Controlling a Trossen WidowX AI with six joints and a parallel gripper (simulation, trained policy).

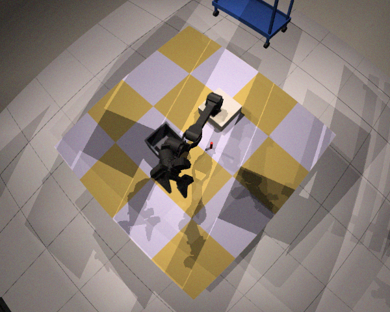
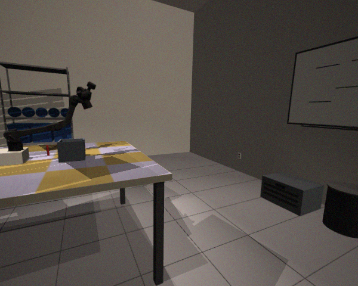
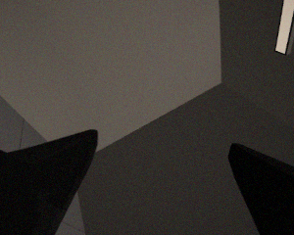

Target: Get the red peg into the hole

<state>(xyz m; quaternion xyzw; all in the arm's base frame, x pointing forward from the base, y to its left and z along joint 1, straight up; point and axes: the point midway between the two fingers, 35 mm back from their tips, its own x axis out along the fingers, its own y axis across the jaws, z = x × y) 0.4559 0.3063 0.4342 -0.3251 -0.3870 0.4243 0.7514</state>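
Right now my gripper tip is 480 mm above the red peg, 320 mm past it and 200 mm to the left of it.
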